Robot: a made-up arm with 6 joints.
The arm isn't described. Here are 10 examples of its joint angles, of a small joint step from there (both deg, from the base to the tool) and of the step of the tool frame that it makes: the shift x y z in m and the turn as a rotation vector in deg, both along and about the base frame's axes.
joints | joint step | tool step
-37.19 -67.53 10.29 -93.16 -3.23 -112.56 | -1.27 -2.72 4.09 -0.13 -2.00 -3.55 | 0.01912 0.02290 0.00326 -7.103 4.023 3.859
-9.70 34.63 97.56 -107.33 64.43 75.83 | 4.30 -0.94 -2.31 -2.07 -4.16 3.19 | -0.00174 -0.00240 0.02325 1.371 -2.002 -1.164
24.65 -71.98 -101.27 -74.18 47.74 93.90 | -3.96 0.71 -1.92 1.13 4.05 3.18 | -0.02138 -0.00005 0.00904 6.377 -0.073 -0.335
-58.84 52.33 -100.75 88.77 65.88 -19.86 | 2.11 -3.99 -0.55 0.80 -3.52 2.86 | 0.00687 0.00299 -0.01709 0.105 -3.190 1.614
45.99 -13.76 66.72 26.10 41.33 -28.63 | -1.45 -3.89 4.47 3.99 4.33 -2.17 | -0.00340 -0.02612 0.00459 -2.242 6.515 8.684
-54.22 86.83 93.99 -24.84 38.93 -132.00 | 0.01 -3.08 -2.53 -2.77 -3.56 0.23 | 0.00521 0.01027 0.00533 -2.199 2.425 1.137
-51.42 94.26 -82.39 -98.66 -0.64 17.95 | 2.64 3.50 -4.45 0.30 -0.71 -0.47 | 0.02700 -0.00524 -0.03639 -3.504 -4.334 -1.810
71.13 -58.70 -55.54 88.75 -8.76 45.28 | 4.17 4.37 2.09 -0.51 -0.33 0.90 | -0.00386 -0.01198 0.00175 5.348 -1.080 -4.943
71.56 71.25 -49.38 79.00 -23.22 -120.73 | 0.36 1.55 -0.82 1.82 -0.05 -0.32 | -0.00038 -0.00276 -0.00341 2.165 1.256 -1.954
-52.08 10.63 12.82 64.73 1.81 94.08 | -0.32 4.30 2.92 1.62 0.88 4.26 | 0.00061 0.02548 0.01699 -8.037 3.287 -0.356
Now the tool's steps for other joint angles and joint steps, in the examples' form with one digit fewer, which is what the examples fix.
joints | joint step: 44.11 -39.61 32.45 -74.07 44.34 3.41 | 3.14 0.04 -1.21 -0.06 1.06 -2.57
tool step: 0.0019 0.0022 -0.0075 3.39 -2.93 -0.79
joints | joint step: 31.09 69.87 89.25 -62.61 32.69 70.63 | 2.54 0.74 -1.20 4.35 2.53 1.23
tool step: -0.0022 0.0149 -0.0010 -4.73 -3.62 1.01
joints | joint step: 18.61 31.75 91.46 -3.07 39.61 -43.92 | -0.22 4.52 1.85 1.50 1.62 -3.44
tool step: 0.0088 -0.0109 -0.0024 3.41 2.31 -5.12
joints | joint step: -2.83 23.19 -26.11 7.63 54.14 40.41 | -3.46 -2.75 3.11 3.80 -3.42 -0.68
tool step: -0.0378 -0.0196 0.0056 -1.62 5.68 -0.04
